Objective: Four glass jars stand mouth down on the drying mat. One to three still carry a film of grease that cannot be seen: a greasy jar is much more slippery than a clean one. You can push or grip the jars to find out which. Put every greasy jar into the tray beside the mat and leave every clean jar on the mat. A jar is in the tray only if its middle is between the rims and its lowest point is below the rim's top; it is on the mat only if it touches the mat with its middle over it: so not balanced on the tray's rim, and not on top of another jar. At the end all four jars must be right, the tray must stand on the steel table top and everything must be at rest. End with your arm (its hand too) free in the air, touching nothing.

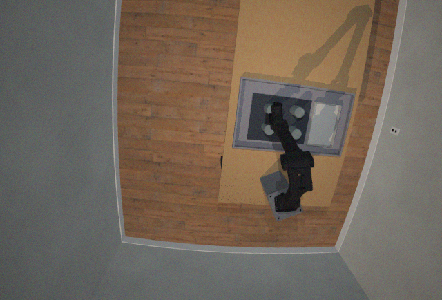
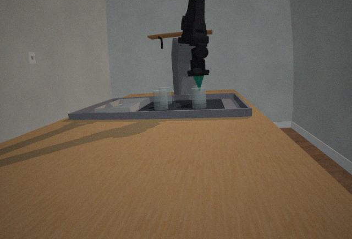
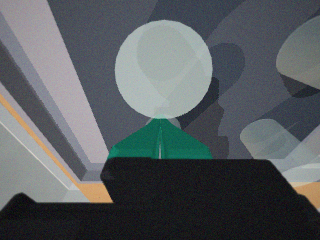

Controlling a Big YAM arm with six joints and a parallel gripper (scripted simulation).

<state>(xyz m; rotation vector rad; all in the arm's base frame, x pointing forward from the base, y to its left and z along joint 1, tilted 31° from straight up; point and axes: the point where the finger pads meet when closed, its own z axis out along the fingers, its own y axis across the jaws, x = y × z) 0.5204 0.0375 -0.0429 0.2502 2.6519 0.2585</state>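
Right now my hand is 30 mm past the dark drying mat, 90 mm to the left of it and 80 mm above it. Round my hand: pale tray: 80 mm behind, 400 mm to the right, 70 mm below; then rimmed steel table top: 30 mm behind, 200 mm to the right, 80 mm below.
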